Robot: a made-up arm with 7 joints.
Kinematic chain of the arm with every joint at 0, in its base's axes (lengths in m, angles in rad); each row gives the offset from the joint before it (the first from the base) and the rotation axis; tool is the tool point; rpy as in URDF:
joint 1: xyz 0 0 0.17 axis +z
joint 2: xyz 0 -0.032 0.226 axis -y
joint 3: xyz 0 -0.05 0.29 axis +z
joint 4: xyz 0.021 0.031 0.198 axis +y
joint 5: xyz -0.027 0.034 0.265 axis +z
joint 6: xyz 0 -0.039 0.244 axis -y
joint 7: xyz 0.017 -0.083 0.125 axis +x
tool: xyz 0 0 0 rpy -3.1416 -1.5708 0
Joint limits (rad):
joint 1: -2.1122..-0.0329
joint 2: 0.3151..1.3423
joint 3: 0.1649..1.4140
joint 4: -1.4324..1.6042
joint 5: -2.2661..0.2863
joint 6: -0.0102..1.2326
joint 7: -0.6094..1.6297
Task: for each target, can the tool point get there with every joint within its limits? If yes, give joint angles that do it. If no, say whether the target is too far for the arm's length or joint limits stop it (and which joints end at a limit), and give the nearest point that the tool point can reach.
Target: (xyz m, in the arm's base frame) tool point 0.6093 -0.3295 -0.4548
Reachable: no: joint limits stop it (at a limit: joint 1, joint 2, joint 3, joint 4, joint 6) | nearest point 0.2977 0.4666 -0.0733 | short by 0.936 m
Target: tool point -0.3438 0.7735 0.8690
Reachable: yes | joints -1.7217 0.4341 0.7416 -0.9682 -1.1326 0.2533 0.1876
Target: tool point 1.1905 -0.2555 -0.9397
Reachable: no: too far | nearest point 0.3442 0.4969 -0.0688 | short by 1.429 m
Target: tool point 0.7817 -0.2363 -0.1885
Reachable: no: joint limits stop it (at a limit: joint 1, joint 2, joint 3, joint 4, joint 5, joint 6) | nearest point 0.7345 0.1824 0.3822 | short by 0.709 m
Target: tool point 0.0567 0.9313 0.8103
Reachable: yes | joints -1.8842 0.6153 0.4608 -0.7342 -1.6270 0.2498 0.3905
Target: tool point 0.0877 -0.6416 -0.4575
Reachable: no: joint limits stop it (at a limit: joint 1, joint 2, joint 4) | nearest point -0.4918 -0.3954 0.0169 | short by 0.788 m
